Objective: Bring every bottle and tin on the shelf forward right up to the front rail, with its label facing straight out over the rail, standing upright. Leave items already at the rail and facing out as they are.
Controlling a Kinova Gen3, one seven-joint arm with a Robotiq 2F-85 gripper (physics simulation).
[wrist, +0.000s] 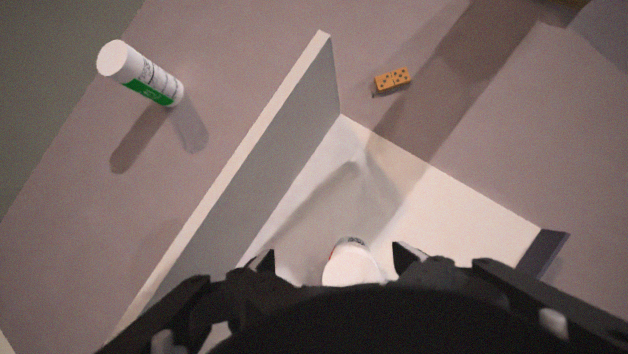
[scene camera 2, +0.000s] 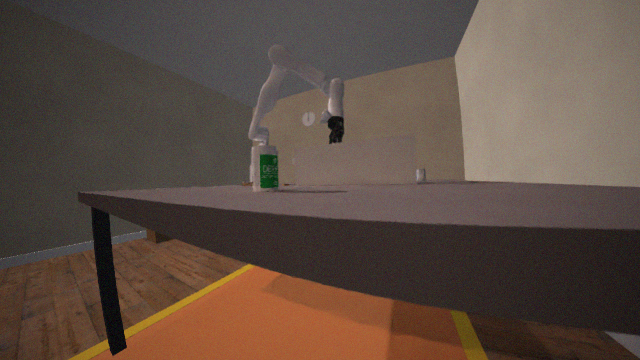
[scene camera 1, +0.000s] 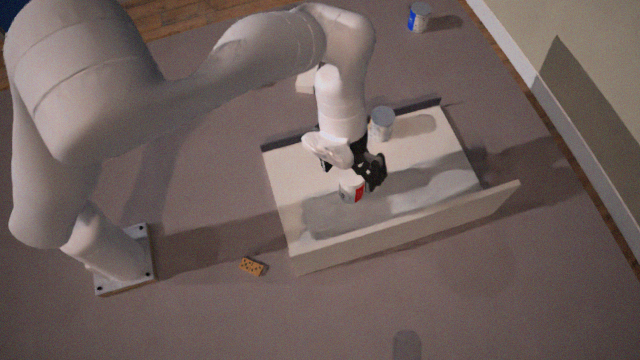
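Seen in the pictures: gripper, fingertip midpoint: [wrist: 333, 259] [scene camera 1: 348, 179]; arm's base, origin of the base link: [scene camera 1: 125, 260].
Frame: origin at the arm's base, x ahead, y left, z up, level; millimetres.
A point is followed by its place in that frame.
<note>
A white bottle with a red label [scene camera 1: 351, 190] {x 500, y -39, z 61 mm} [wrist: 350, 270] {x 501, y -22, z 86 mm} stands upright on the cream shelf [scene camera 1: 287, 175] {x 393, y 76, z -10 mm} [wrist: 465, 210] {x 380, y 74, z -10 mm}, back from the dark front rail [scene camera 1: 417, 106] {x 744, y 133, z 9 mm} [wrist: 542, 252] {x 384, y 152, z 8 mm}. Its red label shows on the side away from the rail. A grey-lidded tin [scene camera 1: 382, 125] {x 623, y 84, z 59 mm} stands upright close to the rail; its rail-facing side is hidden. My gripper [scene camera 1: 350, 171] {x 489, y -42, z 129 mm} [scene camera 2: 336, 142] {x 489, y -42, z 129 mm} [wrist: 333, 259] {x 489, y -42, z 129 mm} is open and empty, above the red-labelled bottle, with the fingertips on either side of its lid in the wrist view. The lower part of the bottle is partly hidden.
The tall back panel [scene camera 1: 405, 227] {x 558, y -159, z 99 mm} [scene camera 2: 355, 162] {x 597, y -161, z 57 mm} [wrist: 240, 185] {x 487, y -143, z 117 mm} stands opposite the rail. Off the shelf are a green-labelled bottle [scene camera 2: 268, 170] {x 474, y -471, z 22 mm} [wrist: 142, 75] {x 450, y -426, z 50 mm}, a blue-labelled tin [scene camera 1: 419, 18] {x 874, y 384, z 34 mm}, an orange domino [scene camera 1: 252, 266] {x 259, y -97, z -15 mm} [wrist: 392, 79] {x 257, y -96, z -15 mm} and a partly hidden pale block [scene camera 1: 305, 82] {x 514, y 301, z 5 mm}.
</note>
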